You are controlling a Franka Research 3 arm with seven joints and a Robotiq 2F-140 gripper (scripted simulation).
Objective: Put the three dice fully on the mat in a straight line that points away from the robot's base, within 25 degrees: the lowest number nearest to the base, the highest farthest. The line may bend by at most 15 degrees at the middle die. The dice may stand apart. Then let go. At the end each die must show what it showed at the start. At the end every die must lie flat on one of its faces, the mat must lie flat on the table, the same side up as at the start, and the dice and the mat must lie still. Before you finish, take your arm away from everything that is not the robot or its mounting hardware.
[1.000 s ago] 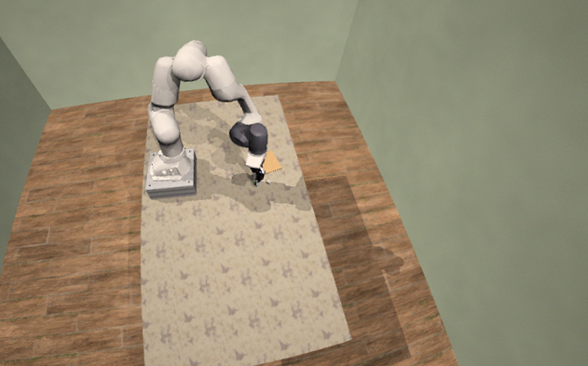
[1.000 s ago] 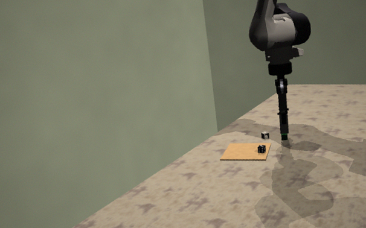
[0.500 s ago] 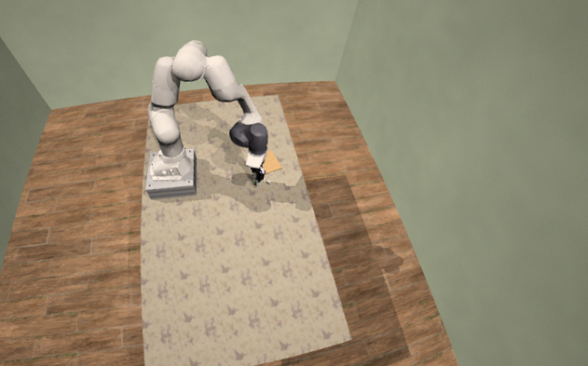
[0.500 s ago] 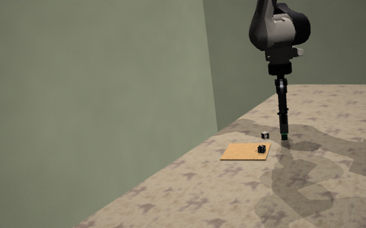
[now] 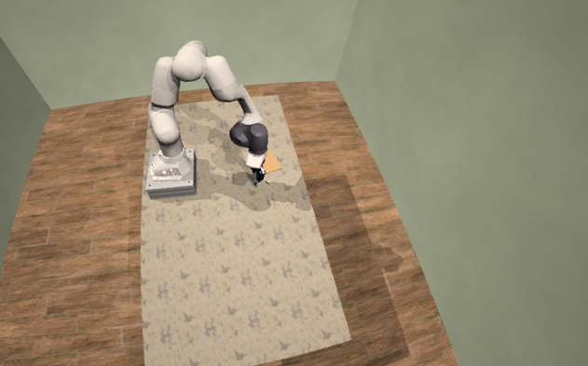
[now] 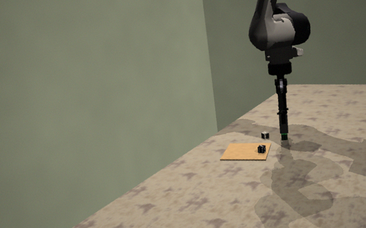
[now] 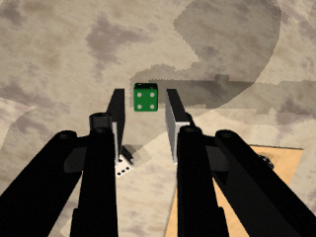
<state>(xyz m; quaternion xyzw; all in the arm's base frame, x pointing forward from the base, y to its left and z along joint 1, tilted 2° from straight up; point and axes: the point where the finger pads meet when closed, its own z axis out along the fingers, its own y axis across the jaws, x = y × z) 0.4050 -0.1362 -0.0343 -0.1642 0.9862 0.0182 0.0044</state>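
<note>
My hand is 50 mm above the green die. Also, from my hand: tan mat 140 mm to the left, 80 mm ahead, 60 mm below; black die 140 mm to the left, 50 mm below, 30 mm ahead; white die 70 mm ahead, 50 mm below.
</note>
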